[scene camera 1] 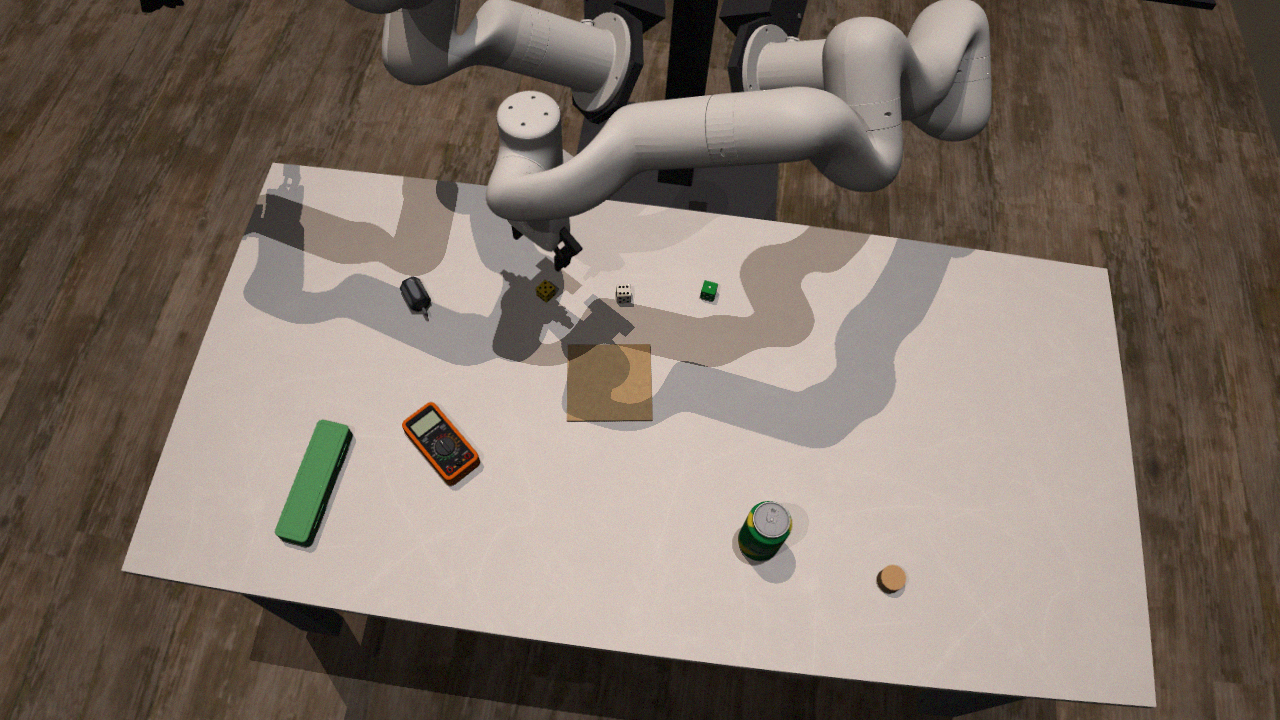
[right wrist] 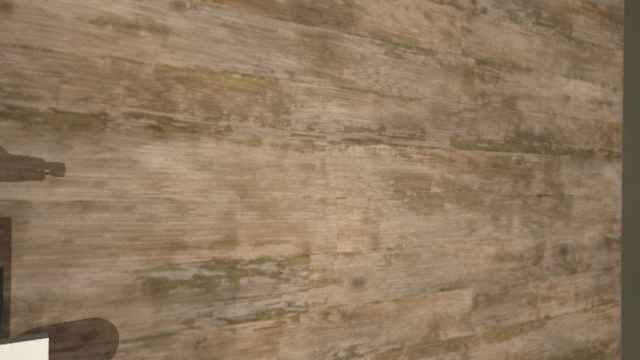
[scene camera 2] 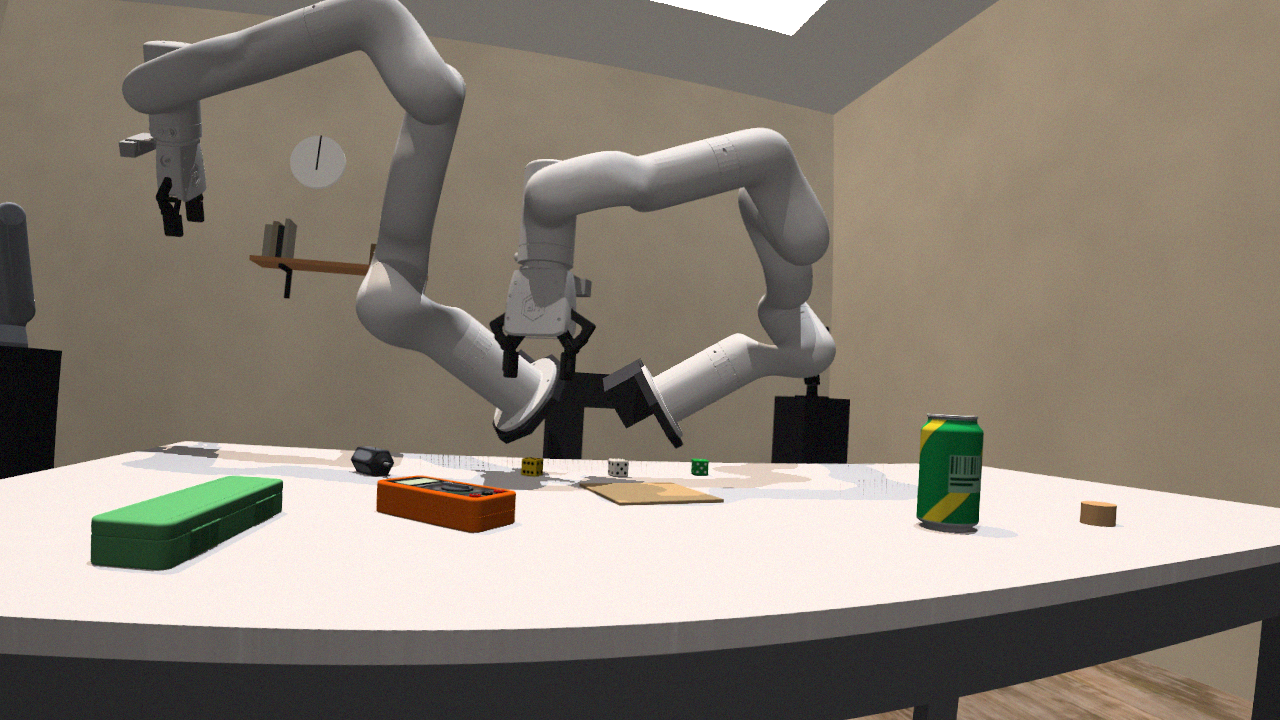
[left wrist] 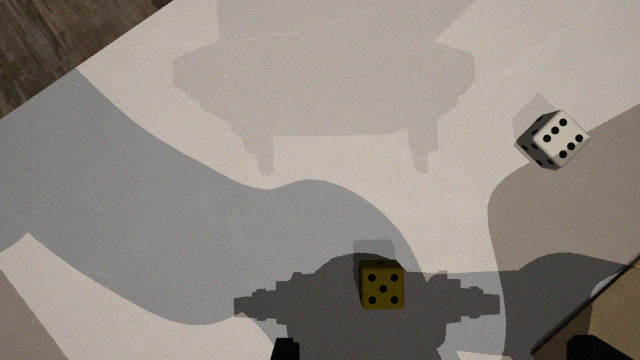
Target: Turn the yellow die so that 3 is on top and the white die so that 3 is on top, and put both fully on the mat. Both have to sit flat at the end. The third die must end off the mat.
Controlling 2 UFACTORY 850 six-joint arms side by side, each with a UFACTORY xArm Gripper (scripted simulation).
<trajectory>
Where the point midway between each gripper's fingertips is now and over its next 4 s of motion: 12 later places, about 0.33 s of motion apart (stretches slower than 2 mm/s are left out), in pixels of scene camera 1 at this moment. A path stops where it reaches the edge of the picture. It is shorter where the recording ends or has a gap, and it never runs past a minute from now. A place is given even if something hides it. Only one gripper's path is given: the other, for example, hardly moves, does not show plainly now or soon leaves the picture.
The left gripper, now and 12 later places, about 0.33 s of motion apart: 542, 249; 542, 251; 542, 254; 542, 257; 542, 260; 542, 263; 542, 266; 543, 269; 543, 270; 543, 272; 544, 275; 545, 280; 545, 283
</trajectory>
